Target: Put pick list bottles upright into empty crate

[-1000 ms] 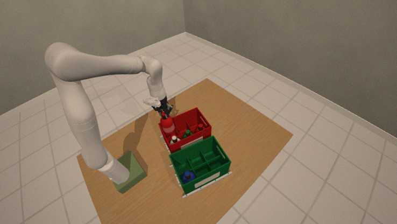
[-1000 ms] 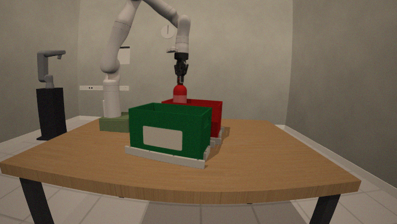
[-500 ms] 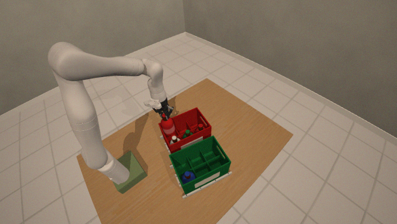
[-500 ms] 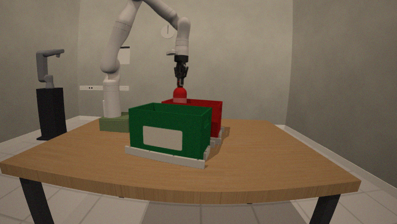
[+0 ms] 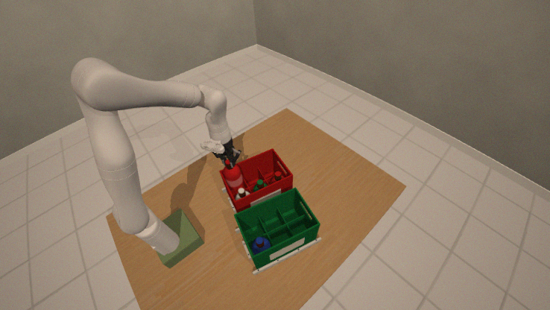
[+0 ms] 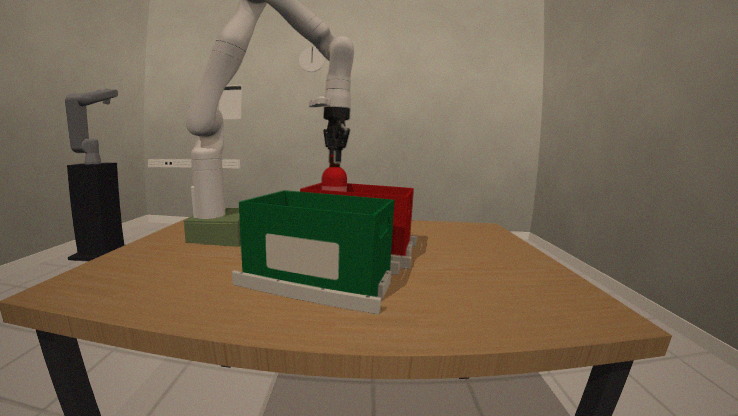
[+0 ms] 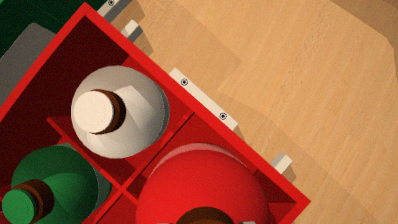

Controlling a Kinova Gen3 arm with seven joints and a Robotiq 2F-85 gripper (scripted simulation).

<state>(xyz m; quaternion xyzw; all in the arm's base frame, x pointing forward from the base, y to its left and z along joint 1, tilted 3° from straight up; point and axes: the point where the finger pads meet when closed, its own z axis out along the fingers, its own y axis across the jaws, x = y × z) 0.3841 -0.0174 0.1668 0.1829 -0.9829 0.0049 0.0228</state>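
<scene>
Right now the red-labelled bottle is 7 cm below my hand. Also, from my hand: red crate 7 cm ahead, 8 cm to the right, 17 cm below; then green-label bottle 5 cm ahead, 12 cm to the right, 17 cm below; then white-labelled bottle 3 cm behind, 9 cm to the right, 17 cm below.
</scene>
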